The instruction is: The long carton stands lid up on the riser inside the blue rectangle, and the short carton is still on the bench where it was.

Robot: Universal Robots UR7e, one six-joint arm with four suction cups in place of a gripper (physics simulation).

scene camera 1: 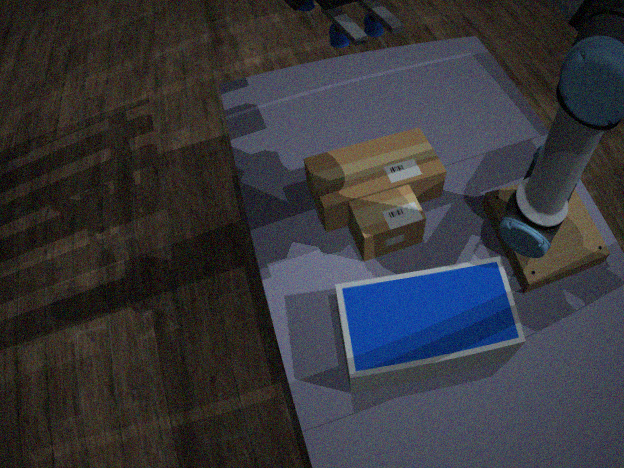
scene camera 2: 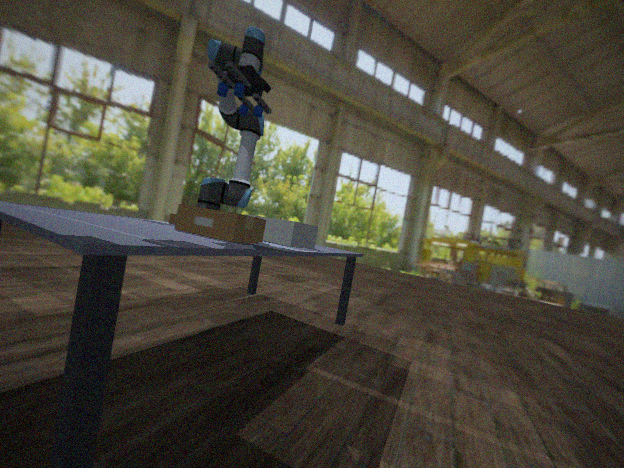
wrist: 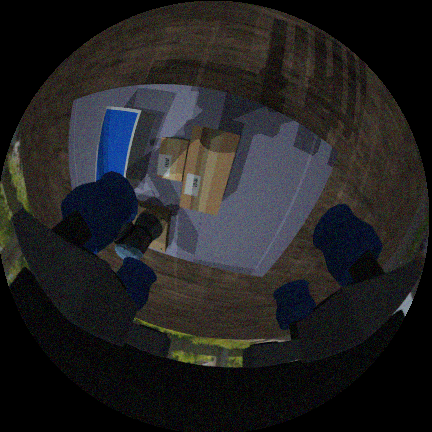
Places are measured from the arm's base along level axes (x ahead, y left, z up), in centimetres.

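Pixels of known places: end effector, tool point: [scene camera 2: 240, 105] [wrist: 221, 260]; arm's base, origin of the base link: [wrist: 149, 224].
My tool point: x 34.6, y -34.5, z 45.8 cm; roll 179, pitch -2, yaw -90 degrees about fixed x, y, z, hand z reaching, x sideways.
Ahead of a thing's pixels: the offset from my tool point to its middle. Level surfaces: height alone.
The long carton {dy +5.9, dx -4.9, dz -45.9 cm} [scene camera 1: 362, 161] [scene camera 2: 231, 229] [wrist: 210, 165] lies on the bench, its taped, labelled face up. The short carton {dy +18.6, dx -0.6, dz -45.9 cm} [scene camera 1: 370, 216] [wrist: 172, 150] lies close beside it on the riser side, label up. The white-grey riser {dy +45.3, dx +4.4, dz -45.0 cm} [scene camera 1: 383, 385] [scene camera 2: 302, 235] bears the filled blue rectangle {dy +45.3, dx +4.4, dz -39.0 cm} [scene camera 1: 428, 312] [wrist: 117, 142] on its top; no carton stands on it. My gripper [scene camera 1: 347, 20] [scene camera 2: 240, 99] [wrist: 220, 260], with four blue suction cups, is open and empty. It hangs high above the bench level, well away from both cartons. Part of it is cut off in scene camera 1.
The arm's base stands on a wooden plate [scene camera 1: 579, 261] [wrist: 160, 242] beside the cartons and the riser. The bench {dz -51.1 cm} [scene camera 1: 352, 115] [scene camera 2: 50, 219] [wrist: 260, 200] has its long edge near the cartons' and riser's ends. Brown floor lies beyond it. Shadows cross the bench.
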